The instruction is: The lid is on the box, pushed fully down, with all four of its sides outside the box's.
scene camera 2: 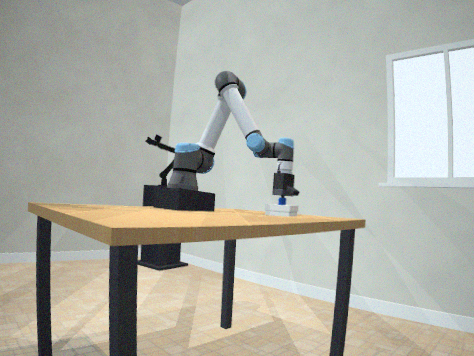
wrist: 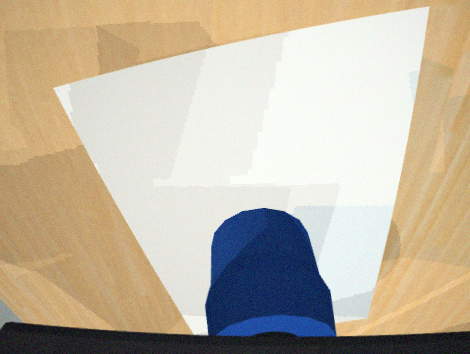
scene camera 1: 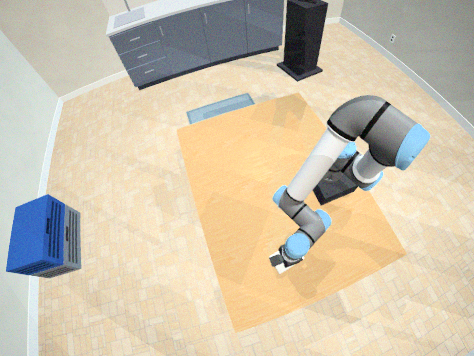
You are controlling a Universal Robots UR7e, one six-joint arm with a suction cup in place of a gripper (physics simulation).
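Frame: origin at the arm's base, x back, y left, z down, level; centimetres.
Where they show: hand, its tool point: (scene camera 2: 282,205) (wrist: 259,239); arm's base, origin of its link: (scene camera 2: 182,189).
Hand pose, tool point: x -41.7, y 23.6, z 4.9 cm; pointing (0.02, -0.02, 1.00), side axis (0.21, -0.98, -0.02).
Each offset is from my tool point to the top centre of the thing.
The white lid {dx +0.0, dy -0.2, dz -0.3 cm} (scene camera 1: 283,269) (scene camera 2: 290,207) (wrist: 320,125) lies level over the box {dx +0.1, dy -0.2, dz -0.1 cm} (scene camera 2: 281,213), which stands on the table. In scene camera 2 they make one low white block with a faint line along its side; the lid's rim looks slightly wider than the part below. In the wrist view the lid's top hides the box, so whether all four lid sides are outside cannot be told there. My suction gripper (scene camera 2: 282,204) (wrist: 263,216) points straight down, its blue cup at or just above the lid's top. It is open; contact is too small to judge.
The wooden table (scene camera 1: 230,200) (scene camera 2: 200,232) carries my arm's black base (scene camera 1: 336,189) (scene camera 2: 179,198) on its far side from the box. A blue and grey crate-like unit (scene camera 1: 35,235), a grey cabinet (scene camera 1: 200,40) and a dark pedestal (scene camera 1: 302,40) stand off the table.
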